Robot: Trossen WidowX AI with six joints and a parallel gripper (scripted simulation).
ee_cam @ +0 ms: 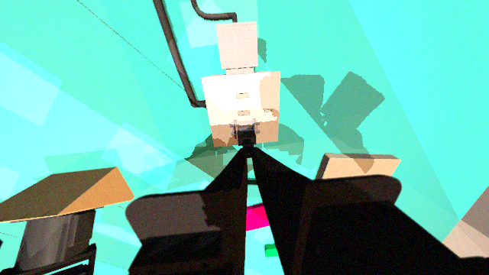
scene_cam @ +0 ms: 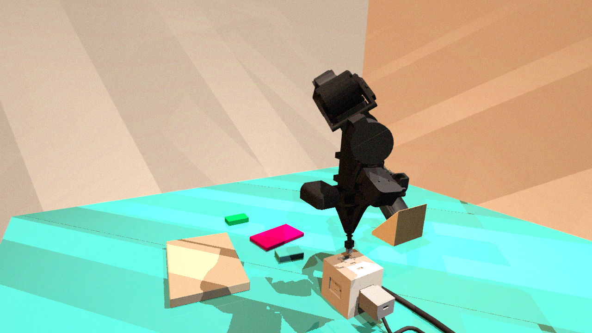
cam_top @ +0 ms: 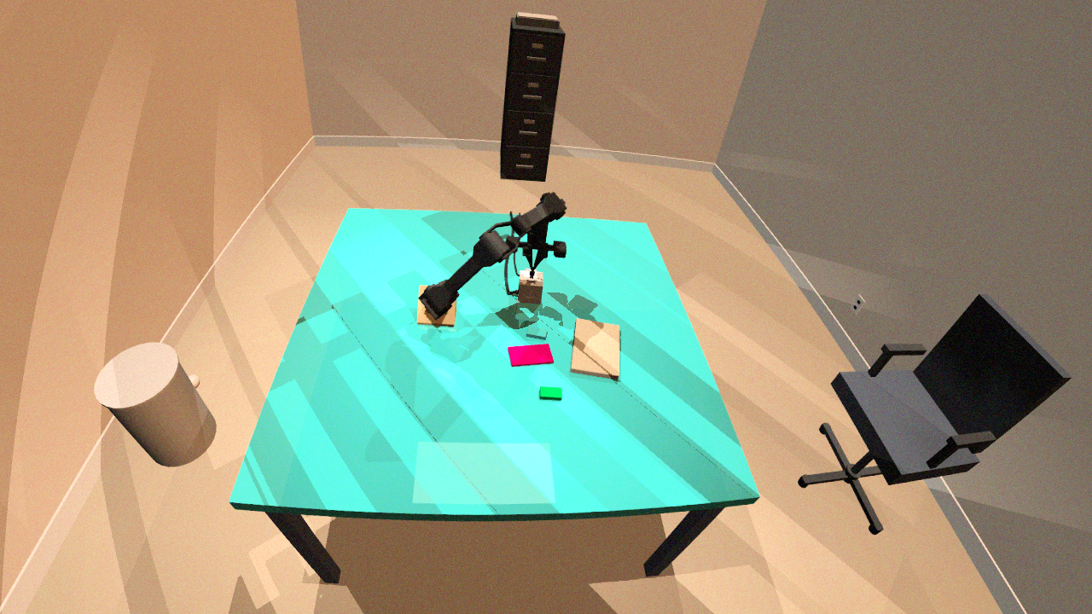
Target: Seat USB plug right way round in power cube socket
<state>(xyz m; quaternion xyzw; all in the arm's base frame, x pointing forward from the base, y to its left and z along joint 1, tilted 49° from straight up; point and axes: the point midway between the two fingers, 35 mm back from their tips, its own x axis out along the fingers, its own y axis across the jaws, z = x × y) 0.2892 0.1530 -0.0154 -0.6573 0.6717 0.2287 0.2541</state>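
Right now the dark USB plug is 2 cm below my gripper tip. Also, from my gripper tip: USB socket (6 cm below); then magenta block (26 cm to the right, 12 cm below); then small teal block (2 cm ahead, 17 cm to the right, 12 cm below).
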